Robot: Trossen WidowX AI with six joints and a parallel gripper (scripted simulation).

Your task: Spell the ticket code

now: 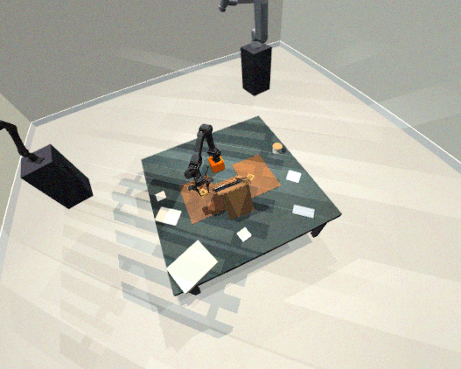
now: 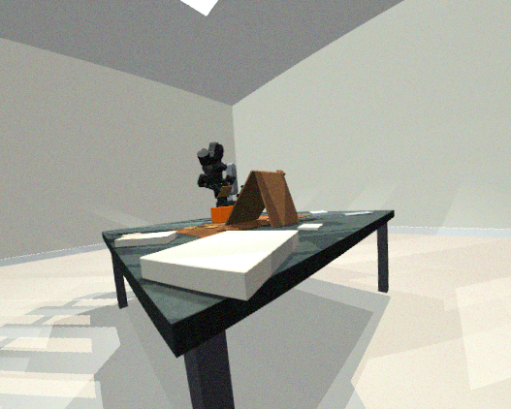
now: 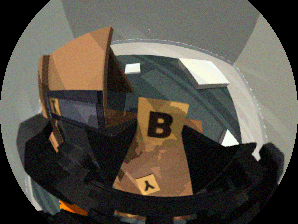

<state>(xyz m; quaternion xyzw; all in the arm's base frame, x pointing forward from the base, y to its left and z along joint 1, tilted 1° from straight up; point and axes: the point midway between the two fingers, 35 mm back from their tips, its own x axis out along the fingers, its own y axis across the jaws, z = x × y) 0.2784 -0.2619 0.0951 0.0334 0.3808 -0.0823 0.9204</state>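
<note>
The white ticket lies 14 cm to the left of my gripper tip, 8 cm below it and 4 cm behind it. From my gripper tip the other things lie so: yellow letter tile 42 cm to the left, 17 cm below, 3 cm behind; flat white slab 31 cm to the right, 16 cm below, 11 cm behind; mat 23 cm to the left, 17 cm below, 10 cm behind.
</note>
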